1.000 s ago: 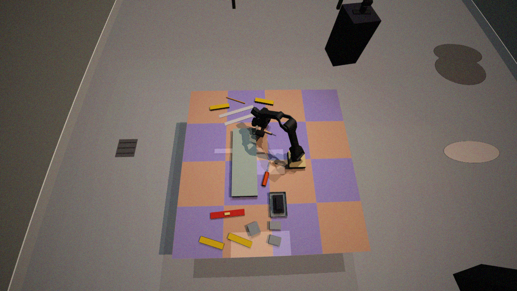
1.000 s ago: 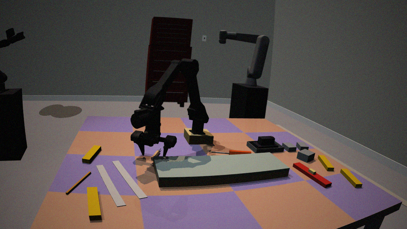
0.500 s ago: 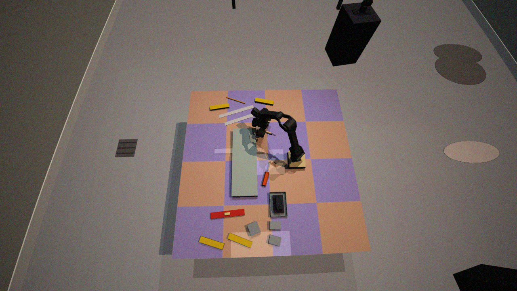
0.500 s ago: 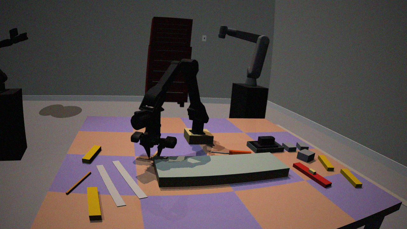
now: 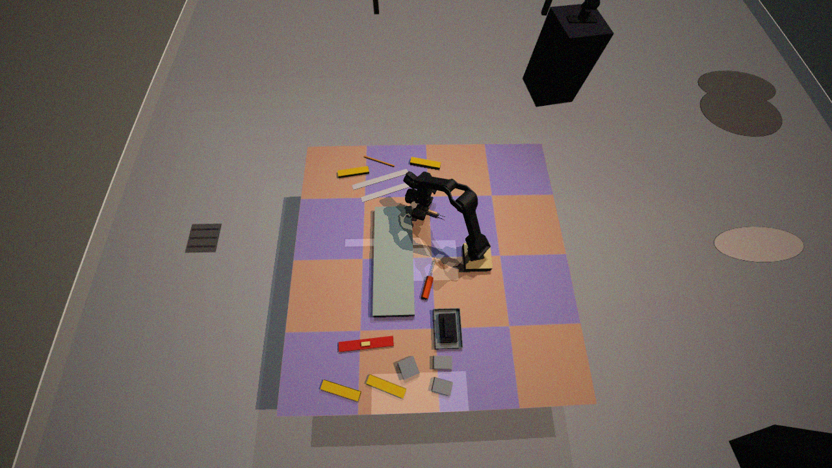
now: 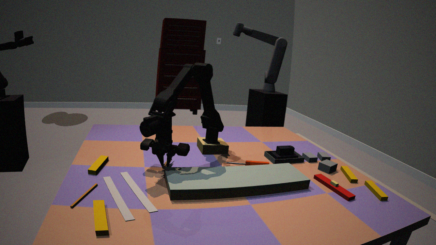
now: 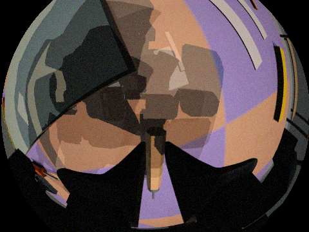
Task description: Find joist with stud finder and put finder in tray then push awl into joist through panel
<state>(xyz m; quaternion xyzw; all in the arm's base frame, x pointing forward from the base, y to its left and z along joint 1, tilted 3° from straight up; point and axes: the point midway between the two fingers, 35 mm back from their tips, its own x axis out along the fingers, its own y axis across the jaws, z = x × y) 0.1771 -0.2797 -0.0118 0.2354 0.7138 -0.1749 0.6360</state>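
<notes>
Now: gripper tip 50 mm past the awl, 30 mm to the right of it and 10 mm below it. From my gripper tip the other things lie so: stud finder (30 mm ahead, 590 mm to the left, 40 mm above); then pencil (170 mm ahead, 340 mm to the right, 10 mm below); then tray (30 mm ahead, 570 mm to the left).
</notes>
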